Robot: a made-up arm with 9 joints. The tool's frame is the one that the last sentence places.
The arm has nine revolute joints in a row. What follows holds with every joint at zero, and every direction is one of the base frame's.
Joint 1 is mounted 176.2 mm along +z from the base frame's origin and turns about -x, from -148.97 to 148.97 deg.
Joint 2 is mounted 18 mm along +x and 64.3 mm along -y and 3.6 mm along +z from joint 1 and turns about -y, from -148.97 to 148.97 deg.
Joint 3 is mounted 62 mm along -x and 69.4 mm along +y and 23 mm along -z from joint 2 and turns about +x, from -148.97 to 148.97 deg.
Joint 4 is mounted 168.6 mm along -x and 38.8 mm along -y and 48.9 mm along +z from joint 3 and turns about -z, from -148.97 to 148.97 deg.
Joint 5 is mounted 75.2 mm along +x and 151.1 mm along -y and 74.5 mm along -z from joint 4 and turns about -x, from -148.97 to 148.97 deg.
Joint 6 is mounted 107.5 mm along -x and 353.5 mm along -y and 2.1 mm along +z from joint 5 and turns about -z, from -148.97 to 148.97 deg.
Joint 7 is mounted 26.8 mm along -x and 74.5 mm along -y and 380.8 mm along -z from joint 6 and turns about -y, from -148.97 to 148.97 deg.
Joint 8 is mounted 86.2 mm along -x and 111.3 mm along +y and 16.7 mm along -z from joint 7 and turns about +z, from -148.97 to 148.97 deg.
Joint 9 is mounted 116.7 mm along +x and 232.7 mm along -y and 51.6 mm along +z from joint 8 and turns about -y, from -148.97 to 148.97 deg.
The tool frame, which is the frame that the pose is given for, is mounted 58.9 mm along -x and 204.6 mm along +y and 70.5 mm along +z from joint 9; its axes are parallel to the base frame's.
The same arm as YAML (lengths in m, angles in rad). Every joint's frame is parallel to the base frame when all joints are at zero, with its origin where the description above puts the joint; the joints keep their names.
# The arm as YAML. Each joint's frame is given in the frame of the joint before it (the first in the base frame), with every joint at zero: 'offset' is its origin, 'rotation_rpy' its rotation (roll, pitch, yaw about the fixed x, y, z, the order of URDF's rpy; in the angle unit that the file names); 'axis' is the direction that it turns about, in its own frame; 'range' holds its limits. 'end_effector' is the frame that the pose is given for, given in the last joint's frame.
length_unit: m
angle_unit: rad
chain:
  - id: joint 1
    offset: [0.0, 0.0, 0.1762]
    rotation_rpy: [0.0, 0.0, 0.0]
    axis: [-1.0, 0.0, 0.0]
    range: [-2.6, 2.6]
  - id: joint 2
    offset: [0.018, -0.0643, 0.0036]
    rotation_rpy: [0.0, 0.0, 0.0]
    axis: [0.0, -1.0, 0.0]
    range: [-2.6, 2.6]
  - id: joint 3
    offset: [-0.062, 0.0694, -0.023]
    rotation_rpy: [0.0, 0.0, 0.0]
    axis: [1.0, 0.0, 0.0]
    range: [-2.6, 2.6]
  - id: joint 4
    offset: [-0.1686, -0.0388, 0.0489]
    rotation_rpy: [0.0, 0.0, 0.0]
    axis: [0.0, 0.0, -1.0]
    range: [-2.6, 2.6]
  - id: joint 5
    offset: [0.0752, -0.1511, -0.0745]
    rotation_rpy: [0.0, 0.0, 0.0]
    axis: [-1.0, 0.0, 0.0]
    range: [-2.6, 2.6]
  - id: joint 6
    offset: [-0.1075, -0.3535, 0.0021]
    rotation_rpy: [0.0, 0.0, 0.0]
    axis: [0.0, 0.0, -1.0]
    range: [-2.6, 2.6]
  - id: joint 7
    offset: [-0.0268, -0.0745, -0.3808]
    rotation_rpy: [0.0, 0.0, 0.0]
    axis: [0.0, -1.0, 0.0]
    range: [-2.6, 2.6]
  - id: joint 8
    offset: [-0.0862, 0.1113, -0.0167]
    rotation_rpy: [0.0, 0.0, 0.0]
    axis: [0.0, 0.0, 1.0]
    range: [-2.6, 2.6]
  - id: joint 9
    offset: [0.1167, -0.2327, 0.0516]
    rotation_rpy: [0.0, 0.0, 0.0]
    axis: [0.0, -1.0, 0.0]
    range: [-2.6, 2.6]
end_effector:
  offset: [-0.0589, 0.2046, 0.0705]
  rotation_rpy: [0.0, 0.0, 0.0]

